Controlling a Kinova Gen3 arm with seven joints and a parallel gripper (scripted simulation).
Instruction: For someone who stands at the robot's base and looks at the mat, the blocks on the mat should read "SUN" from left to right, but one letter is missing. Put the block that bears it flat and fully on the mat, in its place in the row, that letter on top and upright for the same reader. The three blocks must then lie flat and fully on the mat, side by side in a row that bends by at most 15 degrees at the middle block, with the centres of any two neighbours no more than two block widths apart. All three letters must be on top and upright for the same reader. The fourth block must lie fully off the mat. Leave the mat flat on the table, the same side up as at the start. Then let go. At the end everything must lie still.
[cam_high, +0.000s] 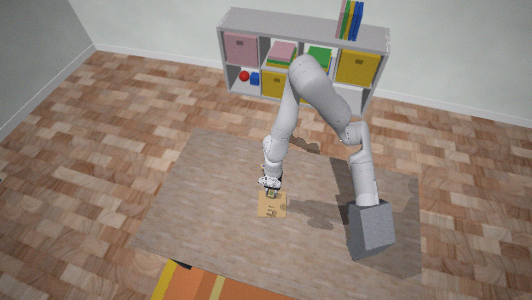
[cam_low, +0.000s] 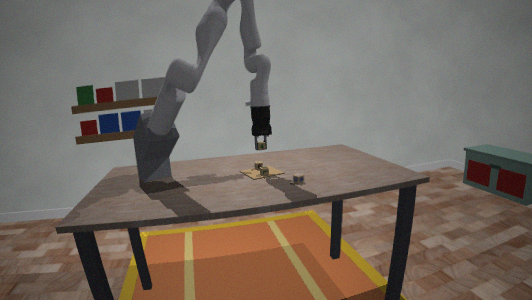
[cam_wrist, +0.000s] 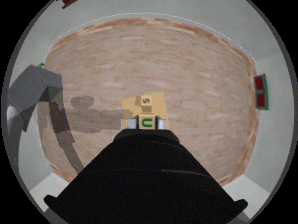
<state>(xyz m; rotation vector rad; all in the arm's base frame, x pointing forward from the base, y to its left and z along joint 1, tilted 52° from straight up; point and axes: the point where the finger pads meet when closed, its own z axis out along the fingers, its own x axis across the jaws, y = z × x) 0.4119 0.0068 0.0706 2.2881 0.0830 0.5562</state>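
The tan mat lies 11 cm below my hand.
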